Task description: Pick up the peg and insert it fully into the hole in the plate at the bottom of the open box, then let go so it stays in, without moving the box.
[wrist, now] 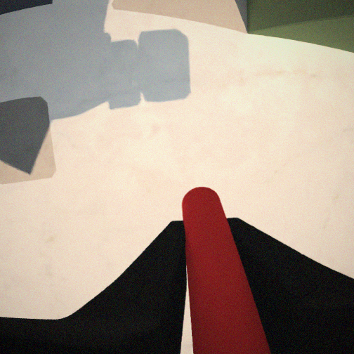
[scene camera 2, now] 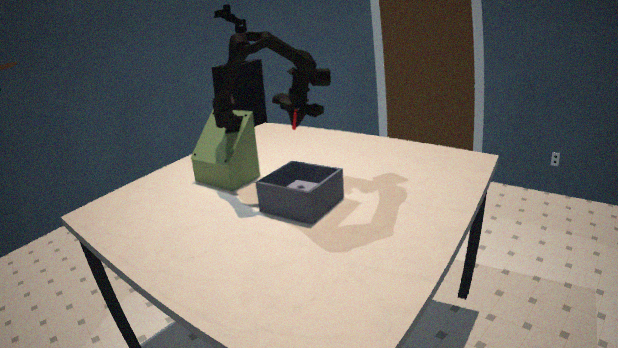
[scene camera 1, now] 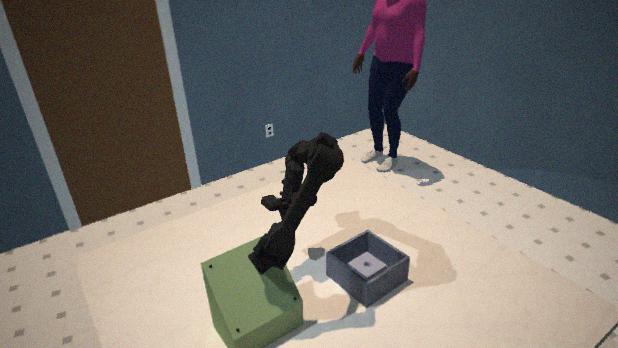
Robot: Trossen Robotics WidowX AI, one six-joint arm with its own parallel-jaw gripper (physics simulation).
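Where they show: gripper, fingertip midpoint: [scene camera 2: 294, 126]; arm's base, origin of the base link: [scene camera 2: 234, 124] [scene camera 1: 262, 258].
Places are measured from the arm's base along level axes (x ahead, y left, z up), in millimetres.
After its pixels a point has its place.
The red peg [scene camera 2: 294, 120] @(x 191, y 105, z -7 mm) [wrist: 220, 280] is held between the fingers of my gripper [scene camera 2: 295, 114] @(x 184, y 116, z -32 mm) [wrist: 203, 231], which is shut on it. The peg hangs nearly upright, its free end down, well above the table and apart from the box. In scene camera 1 the arm hides the peg and most of the gripper. The open dark grey box [scene camera 1: 345, 280] @(x 227, y -110, z -163 mm) [scene camera 2: 285, 202] @(x 324, y -214, z -154 mm) stands on the table. At its bottom lies the pale plate [scene camera 1: 357, 265] @(x 295, y -100, z -150 mm) [scene camera 2: 296, 184] @(x 299, y -102, z -150 mm), with the hole [scene camera 1: 367, 263] @(x 330, y -114, z -155 mm) [scene camera 2: 301, 187] @(x 320, y -110, z -154 mm) near its middle.
The green base block [scene camera 1: 250, 305] @(x -94, y -57, z -70 mm) [scene camera 2: 225, 172] @(x 21, y -110, z -139 mm) [wrist: 305, 20] stands beside the box, under the arm. A black panel [scene camera 2: 255, 90] is behind it. The box's raised walls surround the plate. A person [scene camera 1: 397, 35] stands on the floor beyond the table [scene camera 2: 200, 260] @(x 222, y -502, z -208 mm).
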